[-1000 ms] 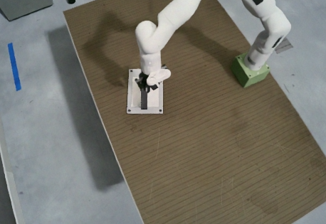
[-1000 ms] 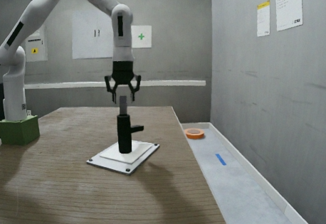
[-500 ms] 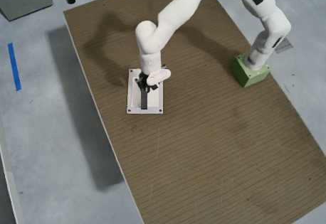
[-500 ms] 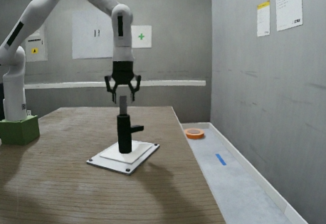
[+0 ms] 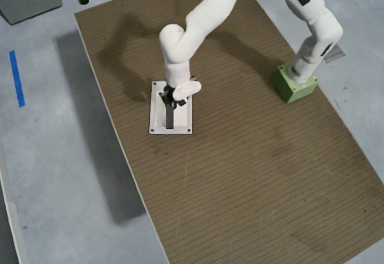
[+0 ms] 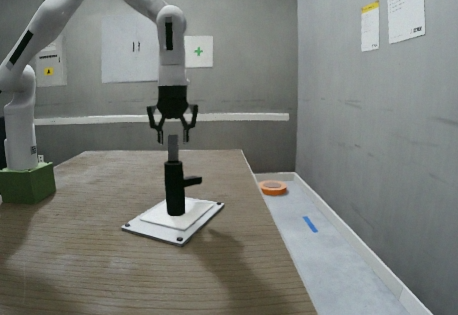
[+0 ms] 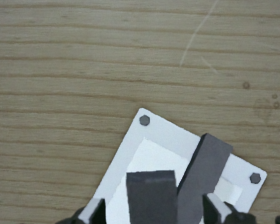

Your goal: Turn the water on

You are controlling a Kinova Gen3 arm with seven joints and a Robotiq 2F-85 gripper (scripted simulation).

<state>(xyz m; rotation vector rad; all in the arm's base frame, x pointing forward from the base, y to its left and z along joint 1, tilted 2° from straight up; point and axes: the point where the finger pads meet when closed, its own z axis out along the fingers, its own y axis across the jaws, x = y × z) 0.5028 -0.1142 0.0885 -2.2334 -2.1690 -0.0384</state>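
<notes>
Right now the lever is 30 mm to the right of my hand and 20 mm below it. From my hand the other things lie so: tap 80 mm below, 50 mm to the right, 10 mm ahead.
</notes>
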